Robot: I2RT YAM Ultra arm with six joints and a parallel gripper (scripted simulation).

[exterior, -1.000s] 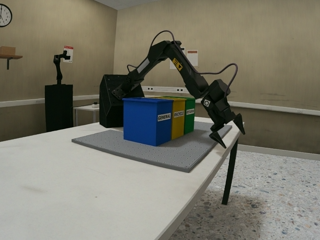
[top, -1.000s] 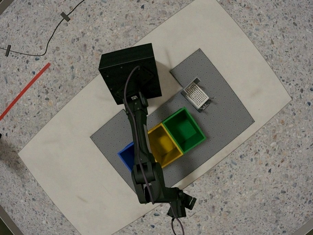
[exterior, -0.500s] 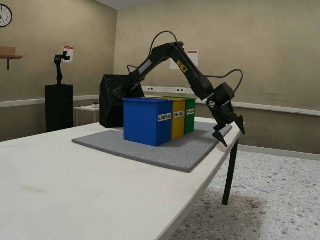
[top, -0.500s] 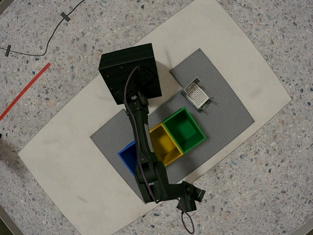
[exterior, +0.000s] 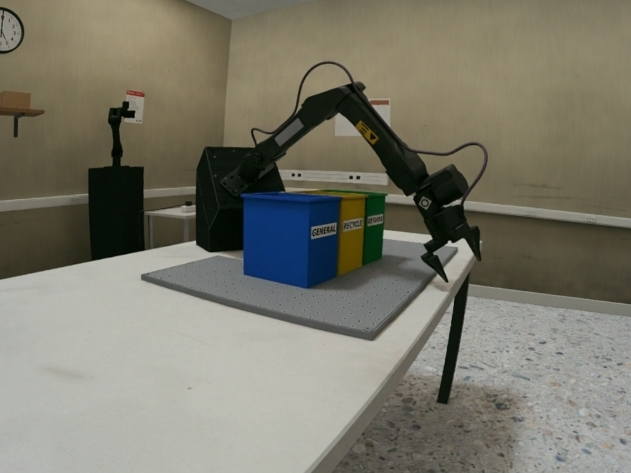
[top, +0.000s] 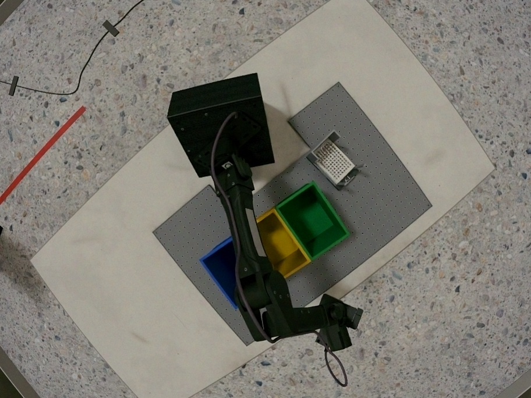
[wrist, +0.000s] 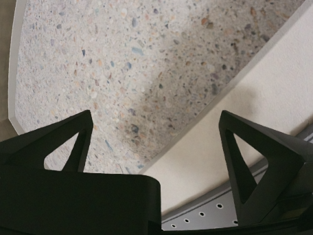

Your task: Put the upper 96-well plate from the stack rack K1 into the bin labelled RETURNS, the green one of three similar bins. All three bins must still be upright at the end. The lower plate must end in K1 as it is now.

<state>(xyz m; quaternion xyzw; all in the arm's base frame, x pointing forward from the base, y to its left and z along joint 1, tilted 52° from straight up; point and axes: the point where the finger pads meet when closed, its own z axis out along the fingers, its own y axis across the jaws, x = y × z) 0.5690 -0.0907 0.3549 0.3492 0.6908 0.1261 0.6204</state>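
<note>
Now: hand 410 mm to the right of the 96-well plate, 300 mm past it and 10 mm below it. Also, from my hand: green returns bin (280 mm behind, 220 mm to the left, 60 mm above); then yellow bin (340 mm behind, 100 mm to the left, 60 mm above); then blue bin (390 mm behind, 60 mm above, 20 mm to the right).
</note>
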